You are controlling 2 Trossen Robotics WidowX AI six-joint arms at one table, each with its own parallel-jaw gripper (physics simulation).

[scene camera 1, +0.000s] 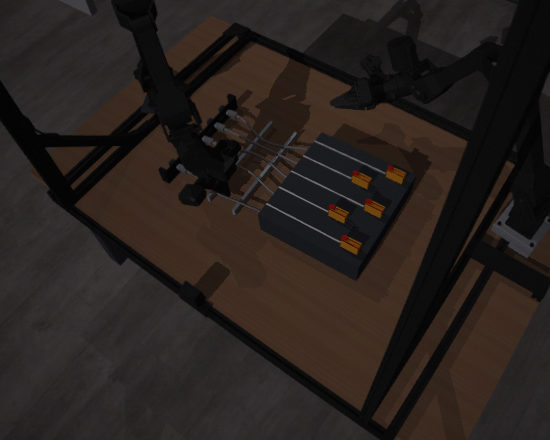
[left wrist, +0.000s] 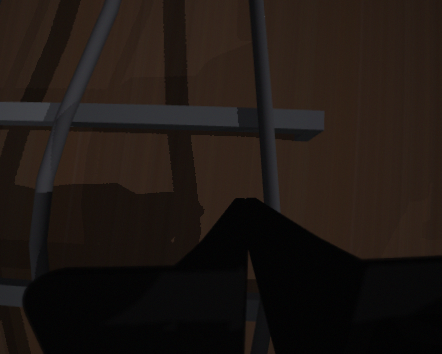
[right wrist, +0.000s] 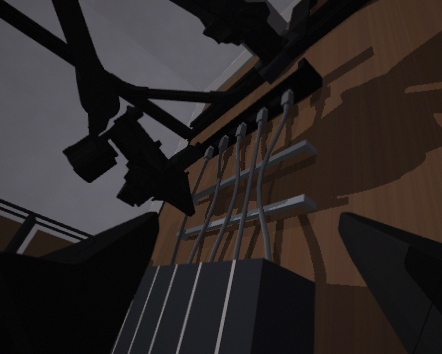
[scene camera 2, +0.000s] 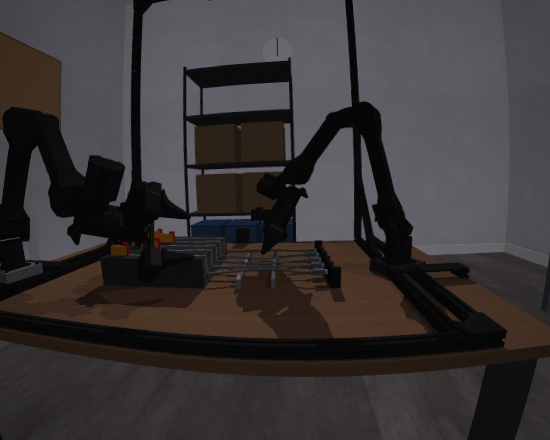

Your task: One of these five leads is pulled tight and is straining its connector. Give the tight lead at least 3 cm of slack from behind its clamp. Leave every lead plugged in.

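Pixels of known places: left gripper, fingertip midpoint: [scene camera 1: 228,195] [left wrist: 244,208] [right wrist: 192,214] [scene camera 2: 262,254]; right gripper, fingertip midpoint: [scene camera 1: 332,104] [right wrist: 248,221] [scene camera 2: 192,236]; left arm's base at its link origin: [right wrist: 273,51] [scene camera 2: 397,260]; right arm's base at its link origin: [scene camera 1: 524,222] [scene camera 2: 13,266].
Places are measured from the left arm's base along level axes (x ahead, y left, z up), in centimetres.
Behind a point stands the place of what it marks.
Five grey leads run from plugs on a black connector strip [scene camera 1: 220,117] @(z 0.1, x 17.8, y -5.9 cm) [right wrist: 305,75] @(z 0.3, x 20.6, y -0.1 cm), over two grey bars, to a dark block [scene camera 1: 305,231] [scene camera 2: 155,272] [right wrist: 287,290]. The near edge lead [scene camera 1: 250,206] @(z 0.0, x 30.3, y -32.5 cm) [left wrist: 264,125] @(z 0.0, x 27.0, y -31.2 cm) [right wrist: 201,185] @(z -0.4, x 18.4, y -26.8 cm) looks nearly straight; its neighbour [left wrist: 45,170] @(z 0.0, x 28.7, y -22.8 cm) curves. Orange clamps with red tops, such as the nearest clamp [scene camera 1: 351,245] @(z 5.7, x 54.0, y -43.5 cm), sit at differing places on the block. My left gripper [scene camera 2: 264,251] @(z -1.2, x 24.3, y -29.3 cm) [left wrist: 244,208] @(z -1.2, x 24.3, y -29.3 cm) [right wrist: 192,214] @(z -1.2, x 24.3, y -29.3 cm) is shut and empty, its tips beside the near edge lead, which passes partly behind them. My right gripper [scene camera 1: 334,103] @(z 9.6, x 47.1, y -8.1 cm) [right wrist: 248,221] @(z 9.6, x 47.1, y -8.1 cm) is open and empty, off the block's far side.
The grey bars [left wrist: 150,116] [right wrist: 300,202] lie crosswise under the leads. A black frame rail [scene camera 2: 250,346] @(z -0.8, x 44.4, y 17.2 cm) edges the wooden table. The left arm hides part of the connector strip in scene camera 1. A shelf rack [scene camera 2: 240,75] stands beyond the table.
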